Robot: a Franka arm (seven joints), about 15 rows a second.
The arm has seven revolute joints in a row. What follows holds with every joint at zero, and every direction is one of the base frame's.
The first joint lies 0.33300 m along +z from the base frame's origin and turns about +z.
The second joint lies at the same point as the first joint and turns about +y.
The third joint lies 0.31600 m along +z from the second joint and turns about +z.
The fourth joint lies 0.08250 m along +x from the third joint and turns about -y.
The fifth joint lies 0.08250 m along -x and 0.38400 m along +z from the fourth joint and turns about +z.
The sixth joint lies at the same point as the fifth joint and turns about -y.
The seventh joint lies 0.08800 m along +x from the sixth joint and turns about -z.
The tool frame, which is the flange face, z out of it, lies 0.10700 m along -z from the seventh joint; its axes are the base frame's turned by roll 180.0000, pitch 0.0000 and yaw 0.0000 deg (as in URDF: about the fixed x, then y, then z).
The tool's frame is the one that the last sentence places.
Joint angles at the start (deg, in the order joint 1, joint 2, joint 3, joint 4, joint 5, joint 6, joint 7):
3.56, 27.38, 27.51, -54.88, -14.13, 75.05, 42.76
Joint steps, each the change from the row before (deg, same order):
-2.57, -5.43, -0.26, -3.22, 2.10, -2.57, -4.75
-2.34, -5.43, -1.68, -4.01, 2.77, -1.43, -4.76
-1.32, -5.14, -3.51, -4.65, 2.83, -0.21, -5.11
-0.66, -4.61, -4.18, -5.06, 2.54, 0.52, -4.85
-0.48, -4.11, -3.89, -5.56, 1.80, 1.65, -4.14
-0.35, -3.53, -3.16, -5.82, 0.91, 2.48, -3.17
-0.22, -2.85, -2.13, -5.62, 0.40, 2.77, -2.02
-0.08, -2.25, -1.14, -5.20, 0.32, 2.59, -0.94
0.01, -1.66, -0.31, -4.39, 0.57, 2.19, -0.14
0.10, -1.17, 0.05, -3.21, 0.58, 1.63, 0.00
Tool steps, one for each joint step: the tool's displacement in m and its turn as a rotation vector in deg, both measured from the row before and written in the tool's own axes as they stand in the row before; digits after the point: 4 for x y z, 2 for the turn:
-0.0174, 0.0309, -0.0267, -0.62, -0.56, -2.89
-0.0150, 0.0324, -0.0174, -0.24, -0.71, -2.00
-0.0107, 0.0334, -0.0081, 0.05, -0.62, -1.49
-0.0079, 0.0334, -0.0003, 0.45, -0.80, -0.97
-0.0053, 0.0318, 0.0062, 0.67, -0.42, -0.37
-0.0035, 0.0275, 0.0121, 0.46, -0.13, 0.08
-0.0030, 0.0193, 0.0163, 0.24, -0.15, 0.24
-0.0034, 0.0099, 0.0189, 0.14, -0.44, 0.23
-0.0038, 0.0015, 0.0184, 0.30, -0.64, 0.12
-0.0036, -0.0022, 0.0141, 0.30, -0.50, -0.15

